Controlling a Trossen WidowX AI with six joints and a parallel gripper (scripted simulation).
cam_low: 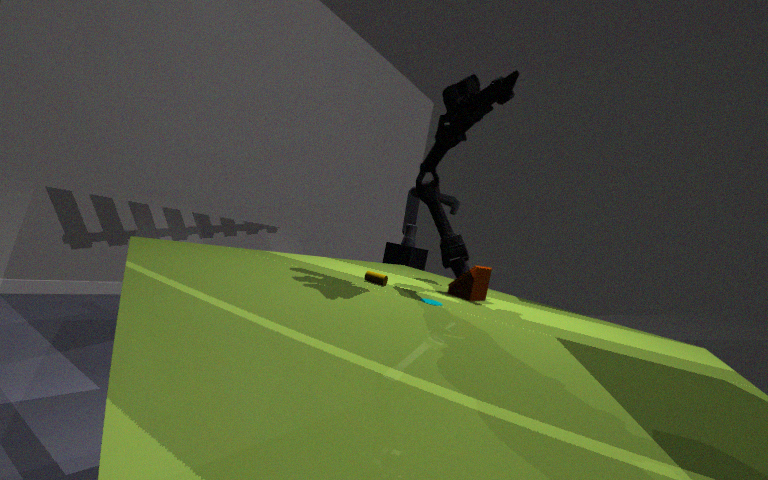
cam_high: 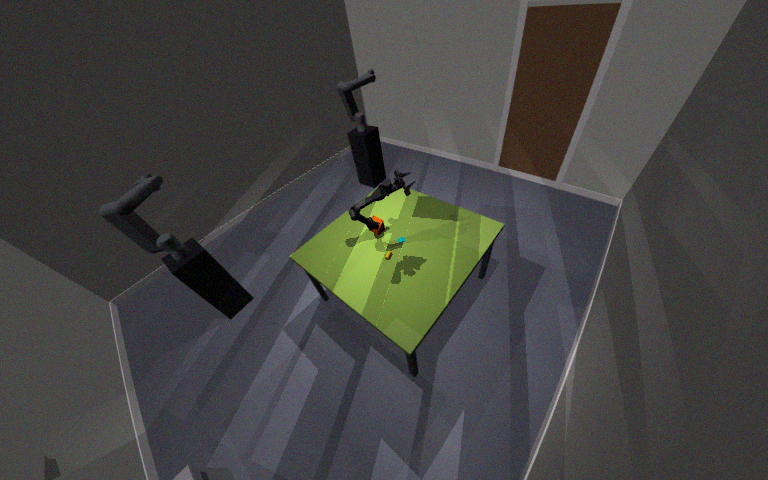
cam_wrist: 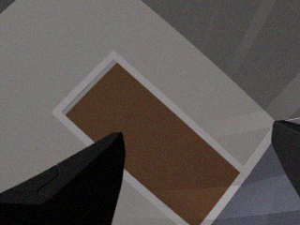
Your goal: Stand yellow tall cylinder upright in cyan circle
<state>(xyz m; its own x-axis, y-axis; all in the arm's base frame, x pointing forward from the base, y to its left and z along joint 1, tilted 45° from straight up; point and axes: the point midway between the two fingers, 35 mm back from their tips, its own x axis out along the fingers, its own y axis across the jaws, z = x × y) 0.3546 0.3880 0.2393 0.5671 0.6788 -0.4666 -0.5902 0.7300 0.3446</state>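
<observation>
Right now my gripper tip is 54 cm above the yellow tall cylinder, 32 cm to the left of it and 7 cm past it. Round my gripper tip: cyan circle: 55 cm below, 12 cm to the right, 8 cm behind.
</observation>
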